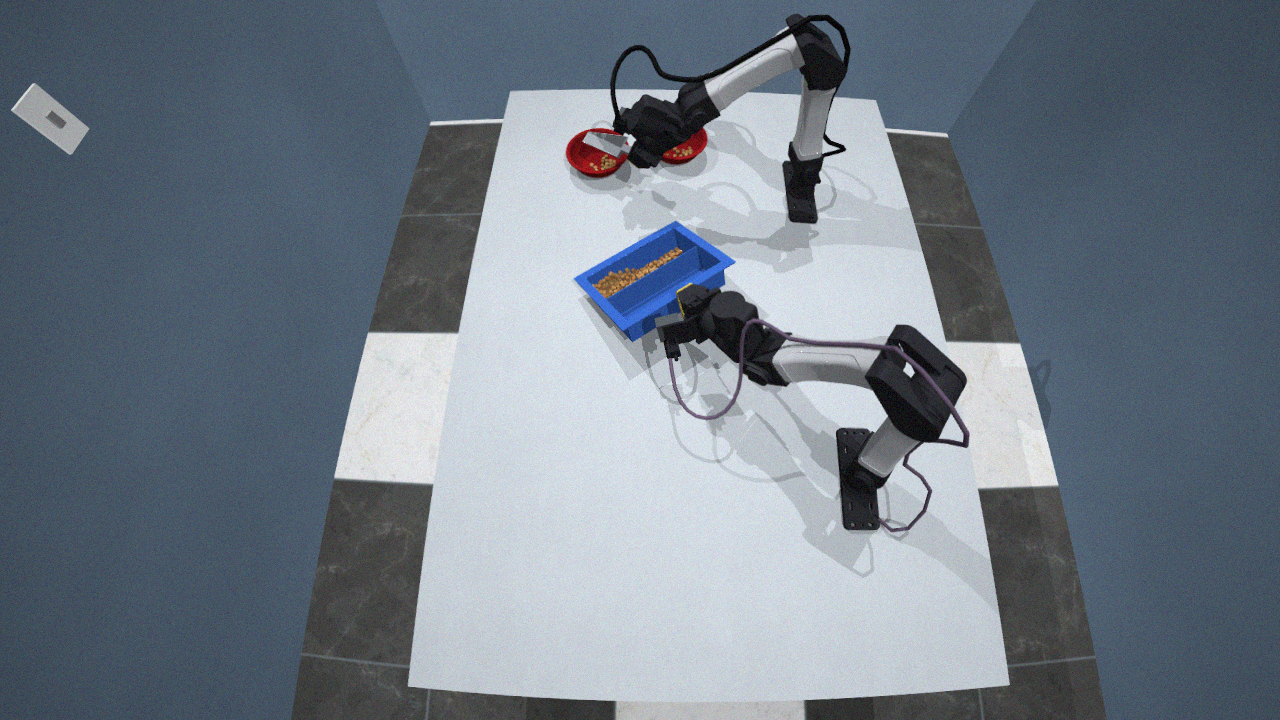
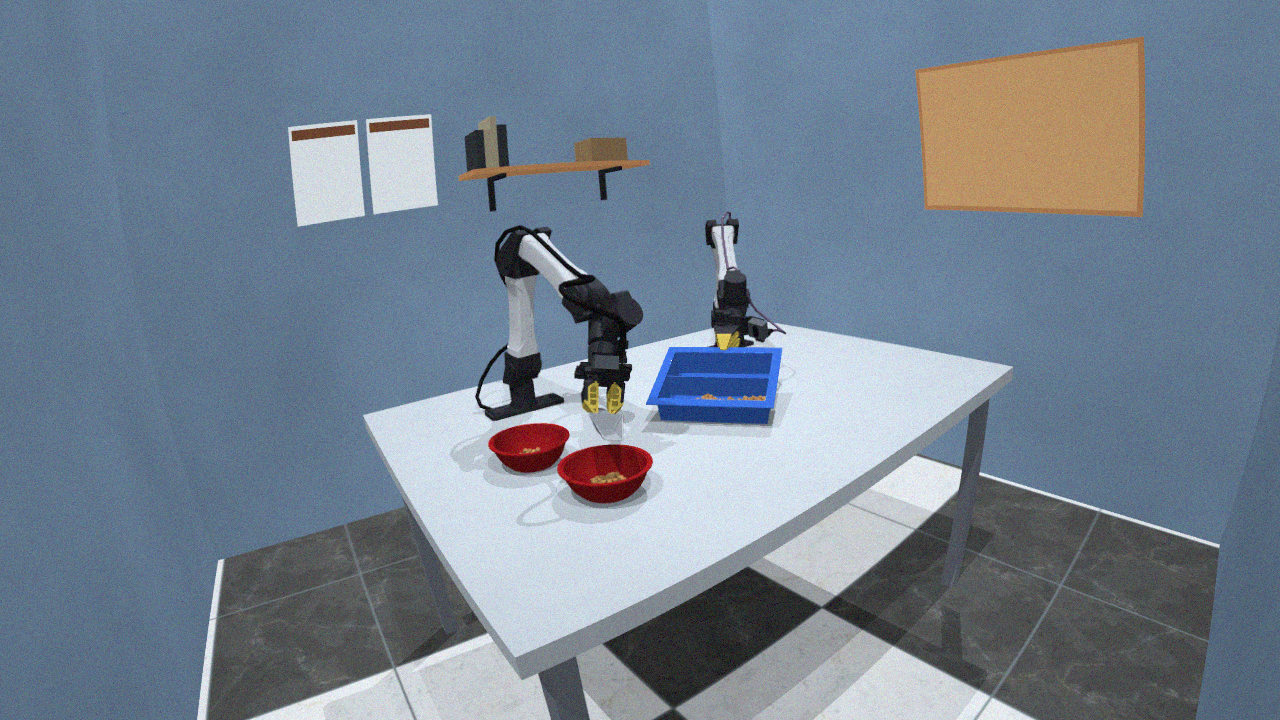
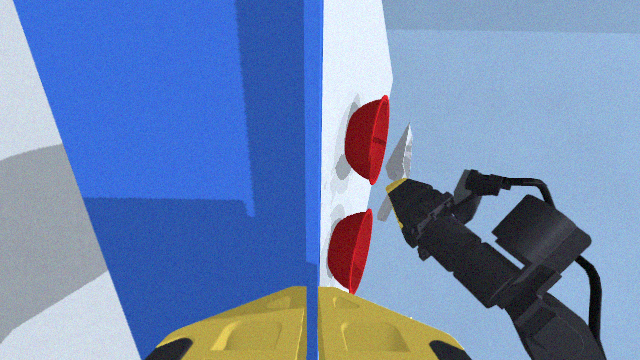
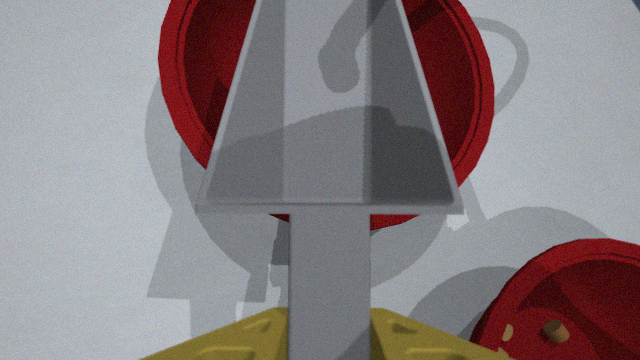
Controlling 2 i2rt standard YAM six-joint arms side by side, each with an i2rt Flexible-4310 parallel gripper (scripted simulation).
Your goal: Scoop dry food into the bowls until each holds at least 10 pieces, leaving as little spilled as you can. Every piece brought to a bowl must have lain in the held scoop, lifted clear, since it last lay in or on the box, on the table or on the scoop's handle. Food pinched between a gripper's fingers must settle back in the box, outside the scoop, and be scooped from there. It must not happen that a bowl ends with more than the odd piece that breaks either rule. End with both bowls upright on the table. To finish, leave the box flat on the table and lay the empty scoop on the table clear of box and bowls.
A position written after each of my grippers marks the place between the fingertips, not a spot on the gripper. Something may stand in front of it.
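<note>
My left gripper point(image 1: 678, 291) is in view, and I find the same left gripper in image 2 point(image 2: 723, 350) and in image 3 point(image 3: 313, 301). There is my right gripper point(image 2: 602, 418) too. A grey scoop point(image 2: 610, 425) is visible, and the grey scoop can also be seen in image 1 point(image 1: 611, 143), in image 3 point(image 3: 394, 167) and in image 4 point(image 4: 329, 119). I see a blue box point(image 2: 687, 373), which appears in image 1 point(image 1: 690, 265) and in image 3 point(image 3: 197, 151) as well, while in image 4 the blue box is out of frame. Then there are a red bowl point(image 2: 546, 436) and another red bowl point(image 2: 577, 469).
</note>
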